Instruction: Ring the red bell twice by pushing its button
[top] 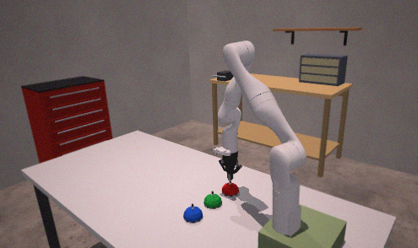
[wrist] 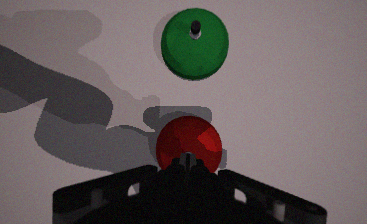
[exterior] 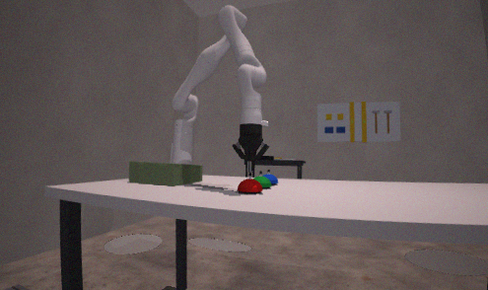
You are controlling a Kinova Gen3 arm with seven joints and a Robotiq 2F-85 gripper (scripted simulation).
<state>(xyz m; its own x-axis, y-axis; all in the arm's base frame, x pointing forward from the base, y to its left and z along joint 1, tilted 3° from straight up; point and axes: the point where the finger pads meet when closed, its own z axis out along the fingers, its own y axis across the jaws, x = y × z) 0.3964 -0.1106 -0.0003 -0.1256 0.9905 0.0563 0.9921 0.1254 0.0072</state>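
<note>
Now: hand 50 mm above the red bell. Also, from my hand: green bell: 130 mm to the left, 50 mm below, 20 mm behind; then blue bell: 260 mm to the left, 50 mm below, 30 mm behind.
</note>
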